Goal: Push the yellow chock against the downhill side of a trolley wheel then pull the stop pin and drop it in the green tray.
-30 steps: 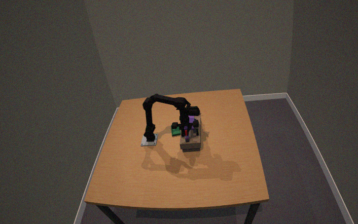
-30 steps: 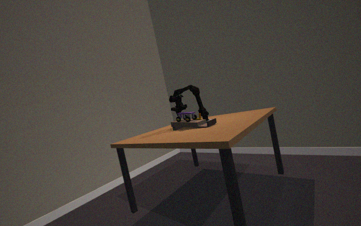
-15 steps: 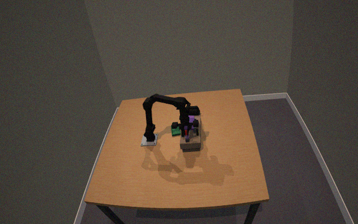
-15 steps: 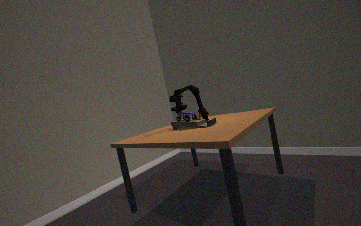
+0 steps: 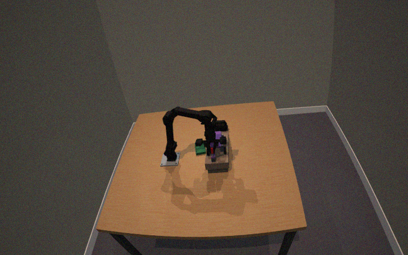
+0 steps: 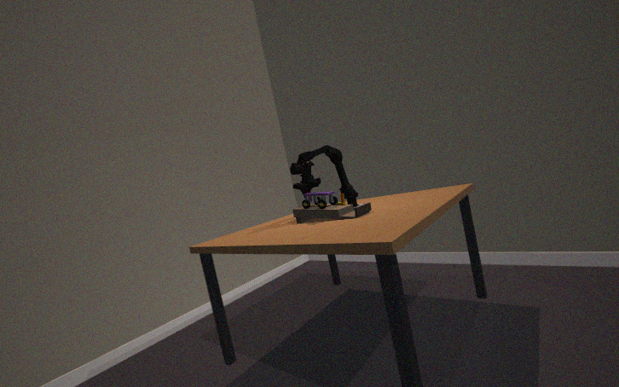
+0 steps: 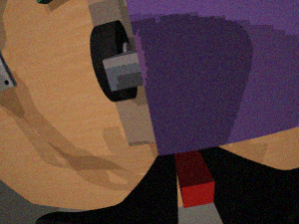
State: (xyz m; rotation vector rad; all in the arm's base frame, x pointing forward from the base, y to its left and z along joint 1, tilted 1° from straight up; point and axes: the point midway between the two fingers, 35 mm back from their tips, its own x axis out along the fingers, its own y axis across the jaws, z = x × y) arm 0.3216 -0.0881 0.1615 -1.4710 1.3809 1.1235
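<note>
Now: gripper tip 220 mm to the right of the yellow chock, 50 mm past it and 50 mm above it. The rest, counted from my gripper tip: red-headed stop pin: right at my gripper tip; ramp: 120 mm to the left, 90 mm below, 10 mm ahead; purple trolley: 120 mm to the left, 20 mm below, 10 mm ahead.
</note>
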